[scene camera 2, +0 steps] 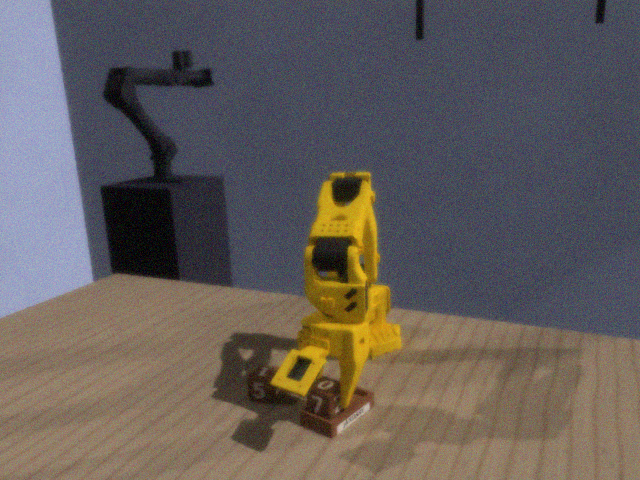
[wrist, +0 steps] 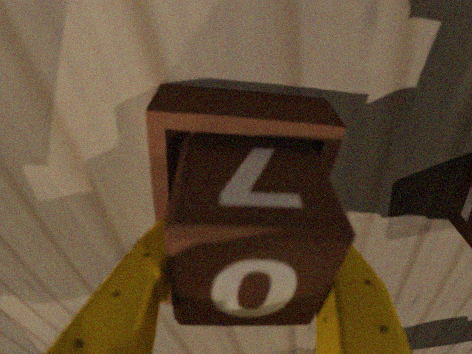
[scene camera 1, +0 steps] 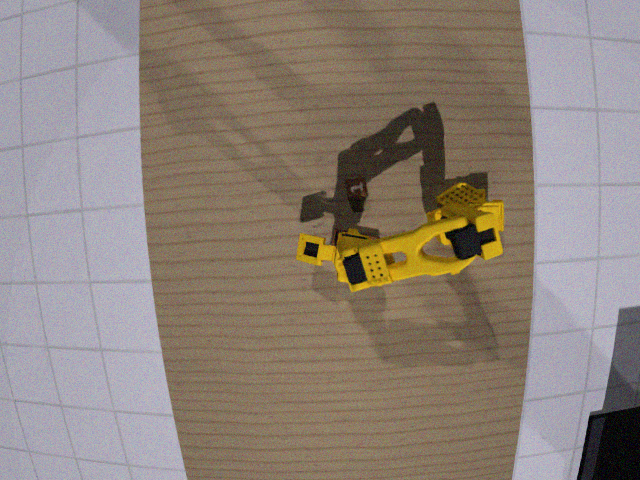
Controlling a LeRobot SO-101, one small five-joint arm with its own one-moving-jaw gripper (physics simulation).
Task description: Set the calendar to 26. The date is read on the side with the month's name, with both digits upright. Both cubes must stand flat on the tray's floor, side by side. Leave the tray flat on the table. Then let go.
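Observation:
A dark red-brown cube [scene camera 2: 321,397] [wrist: 255,235] stands inside the low tray [scene camera 2: 316,423] [wrist: 245,124], with 0 on top and 7 on one side. Its month-side face is mostly covered by a jaw. The white month label is on the tray's right front side in scene camera 2. My gripper [scene camera 2: 333,398] [wrist: 257,245] is shut on this cube, one jaw against each side. The second cube [scene camera 1: 356,188] [scene camera 2: 261,384] [wrist: 425,190] is outside the tray on the table, with 1 on top and 5 on a side; it is cut off in the wrist view.
The yellow arm [scene camera 1: 403,258] [scene camera 2: 343,299] reaches over the wooden table [scene camera 1: 248,387] [scene camera 2: 129,413] and hides most of the tray from above. Its shadow lies around the second cube. A dark arm [scene camera 2: 142,121] stands on a dark block [scene camera 2: 201,227] behind the table.

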